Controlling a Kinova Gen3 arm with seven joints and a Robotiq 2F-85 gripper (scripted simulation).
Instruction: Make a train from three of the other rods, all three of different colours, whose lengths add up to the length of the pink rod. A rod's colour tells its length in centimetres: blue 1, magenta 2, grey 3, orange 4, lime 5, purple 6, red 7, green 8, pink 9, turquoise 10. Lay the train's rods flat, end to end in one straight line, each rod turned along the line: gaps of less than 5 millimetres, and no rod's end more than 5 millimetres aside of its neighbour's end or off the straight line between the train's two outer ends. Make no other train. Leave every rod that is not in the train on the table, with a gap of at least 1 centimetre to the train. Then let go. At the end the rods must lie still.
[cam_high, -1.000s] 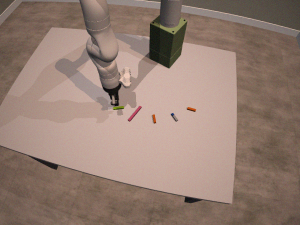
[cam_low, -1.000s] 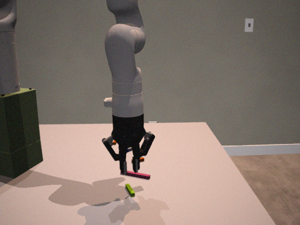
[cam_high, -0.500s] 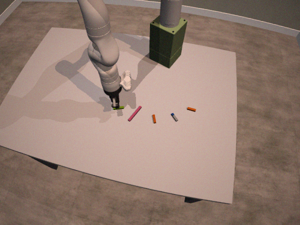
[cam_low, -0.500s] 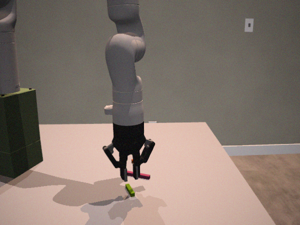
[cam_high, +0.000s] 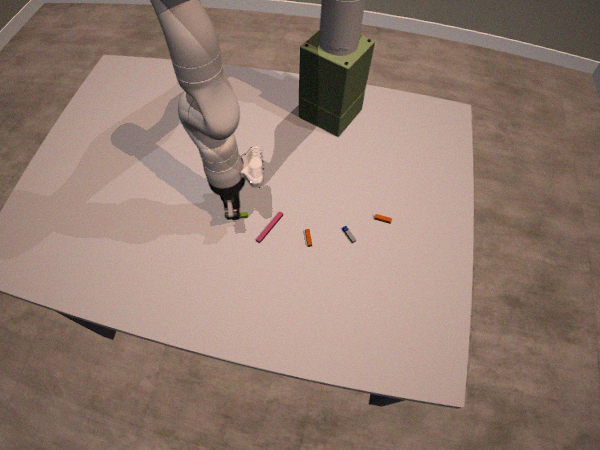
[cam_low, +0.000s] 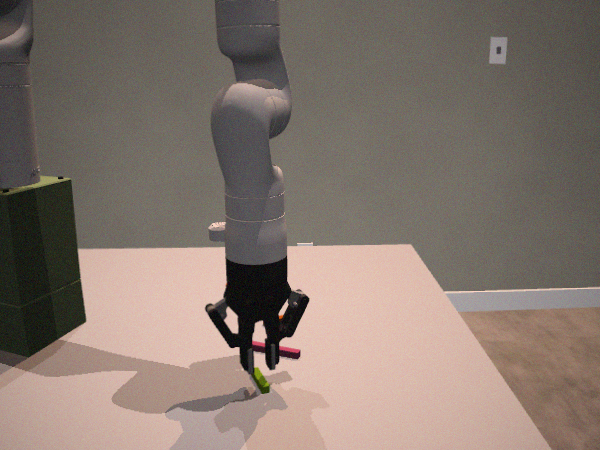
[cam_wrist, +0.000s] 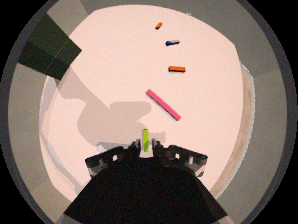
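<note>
Now: hand 4 cm above the lime rod. Also, from my hand: grey rod (27 cm to the left, 4 cm below, 3 cm ahead); pink rod (8 cm to the left, 4 cm below, 2 cm ahead); blue rod (25 cm to the left, 4 cm below, 2 cm ahead).
</note>
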